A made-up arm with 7 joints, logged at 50 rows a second.
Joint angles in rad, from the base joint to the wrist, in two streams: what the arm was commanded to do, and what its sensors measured. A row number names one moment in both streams.
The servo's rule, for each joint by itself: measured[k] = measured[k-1] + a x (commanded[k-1-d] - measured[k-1]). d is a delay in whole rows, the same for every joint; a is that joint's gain. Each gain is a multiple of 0.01, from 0.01 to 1. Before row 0 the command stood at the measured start. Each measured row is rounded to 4 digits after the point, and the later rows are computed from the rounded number. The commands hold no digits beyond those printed.
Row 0, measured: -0.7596, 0.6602, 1.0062, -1.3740, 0.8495, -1.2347, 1.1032
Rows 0 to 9, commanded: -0.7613, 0.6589, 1.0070, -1.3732, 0.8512, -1.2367, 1.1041; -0.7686, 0.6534, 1.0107, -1.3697, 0.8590, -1.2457, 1.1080; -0.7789, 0.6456, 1.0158, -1.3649, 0.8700, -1.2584, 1.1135; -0.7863, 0.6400, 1.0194, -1.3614, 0.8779, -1.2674, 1.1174; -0.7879, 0.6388, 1.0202, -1.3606, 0.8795, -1.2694, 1.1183; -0.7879, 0.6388, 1.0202, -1.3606, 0.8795, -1.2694, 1.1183; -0.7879, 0.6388, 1.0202, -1.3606, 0.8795, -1.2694, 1.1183; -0.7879, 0.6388, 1.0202, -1.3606, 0.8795, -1.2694, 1.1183; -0.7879, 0.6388, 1.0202, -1.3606, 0.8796, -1.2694, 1.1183; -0.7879, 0.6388, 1.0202, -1.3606, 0.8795, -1.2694, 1.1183
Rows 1 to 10, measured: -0.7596, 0.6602, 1.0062, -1.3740, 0.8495, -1.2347, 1.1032; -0.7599, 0.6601, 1.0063, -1.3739, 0.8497, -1.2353, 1.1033; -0.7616, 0.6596, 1.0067, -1.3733, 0.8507, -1.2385, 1.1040; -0.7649, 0.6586, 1.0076, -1.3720, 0.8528, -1.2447, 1.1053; -0.7690, 0.6573, 1.0088, -1.3704, 0.8556, -1.2517, 1.1070; -0.7726, 0.6560, 1.0099, -1.3689, 0.8582, -1.2572, 1.1086; -0.7755, 0.6548, 1.0109, -1.3677, 0.8605, -1.2610, 1.1100; -0.7779, 0.6537, 1.0118, -1.3666, 0.8626, -1.2636, 1.1112; -0.7798, 0.6527, 1.0126, -1.3657, 0.8645, -1.2654, 1.1122; -0.7813, 0.6517, 1.0134, -1.3649, 0.8662, -1.2666, 1.1131
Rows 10 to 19, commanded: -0.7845, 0.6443, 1.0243, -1.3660, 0.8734, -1.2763, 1.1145; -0.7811, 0.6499, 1.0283, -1.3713, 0.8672, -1.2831, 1.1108; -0.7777, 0.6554, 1.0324, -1.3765, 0.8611, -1.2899, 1.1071; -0.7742, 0.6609, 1.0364, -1.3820, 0.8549, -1.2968, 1.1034; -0.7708, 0.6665, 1.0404, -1.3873, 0.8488, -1.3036, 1.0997; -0.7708, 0.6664, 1.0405, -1.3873, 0.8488, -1.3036, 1.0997; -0.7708, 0.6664, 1.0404, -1.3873, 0.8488, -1.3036, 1.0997; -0.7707, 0.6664, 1.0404, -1.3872, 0.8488, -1.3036, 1.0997; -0.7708, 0.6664, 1.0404, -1.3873, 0.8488, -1.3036, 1.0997; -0.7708, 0.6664, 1.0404, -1.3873, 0.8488, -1.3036, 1.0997
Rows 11 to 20, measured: -0.7826, 0.6508, 1.0141, -1.3643, 0.8677, -1.2675, 1.1138; -0.7830, 0.6503, 1.0151, -1.3646, 0.8683, -1.2702, 1.1139; -0.7826, 0.6503, 1.0164, -1.3656, 0.8682, -1.2742, 1.1135; -0.7817, 0.6507, 1.0180, -1.3672, 0.8674, -1.2791, 1.1126; -0.7803, 0.6514, 1.0198, -1.3694, 0.8660, -1.2846, 1.1113; -0.7785, 0.6525, 1.0219, -1.3721, 0.8641, -1.2905, 1.1097; -0.7770, 0.6535, 1.0238, -1.3744, 0.8624, -1.2946, 1.1083; -0.7758, 0.6544, 1.0255, -1.3763, 0.8609, -1.2974, 1.1071; -0.7748, 0.6552, 1.0270, -1.3779, 0.8596, -1.2993, 1.1061; -0.7740, 0.6560, 1.0283, -1.3793, 0.8584, -1.3006, 1.1052
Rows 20 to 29, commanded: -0.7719, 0.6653, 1.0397, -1.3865, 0.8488, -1.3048, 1.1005; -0.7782, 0.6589, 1.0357, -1.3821, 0.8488, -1.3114, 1.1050; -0.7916, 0.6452, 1.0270, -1.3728, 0.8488, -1.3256, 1.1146; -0.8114, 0.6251, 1.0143, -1.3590, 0.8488, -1.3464, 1.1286; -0.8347, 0.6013, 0.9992, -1.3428, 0.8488, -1.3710, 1.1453; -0.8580, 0.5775, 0.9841, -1.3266, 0.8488, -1.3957, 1.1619; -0.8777, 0.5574, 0.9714, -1.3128, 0.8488, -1.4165, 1.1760; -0.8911, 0.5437, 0.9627, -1.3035, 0.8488, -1.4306, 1.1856; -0.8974, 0.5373, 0.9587, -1.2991, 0.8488, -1.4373, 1.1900; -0.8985, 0.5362, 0.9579, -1.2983, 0.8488, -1.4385, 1.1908
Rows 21 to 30, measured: -0.7734, 0.6567, 1.0295, -1.3805, 0.8573, -1.3015, 1.1044; -0.7731, 0.6573, 1.0305, -1.3814, 0.8564, -1.3025, 1.1039; -0.7741, 0.6574, 1.0310, -1.3815, 0.8556, -1.3053, 1.1041; -0.7774, 0.6565, 1.0306, -1.3802, 0.8549, -1.3116, 1.1056; -0.7839, 0.6543, 1.0290, -1.3770, 0.8542, -1.3224, 1.1088; -0.7936, 0.6506, 1.0260, -1.3719, 0.8536, -1.3375, 1.1139; -0.8058, 0.6455, 1.0218, -1.3651, 0.8531, -1.3555, 1.1206; -0.8195, 0.6393, 1.0168, -1.3573, 0.8526, -1.3744, 1.1284; -0.8331, 0.6326, 1.0114, -1.3492, 0.8522, -1.3918, 1.1364; -0.8453, 0.6259, 1.0061, -1.3417, 0.8518, -1.4059, 1.1439
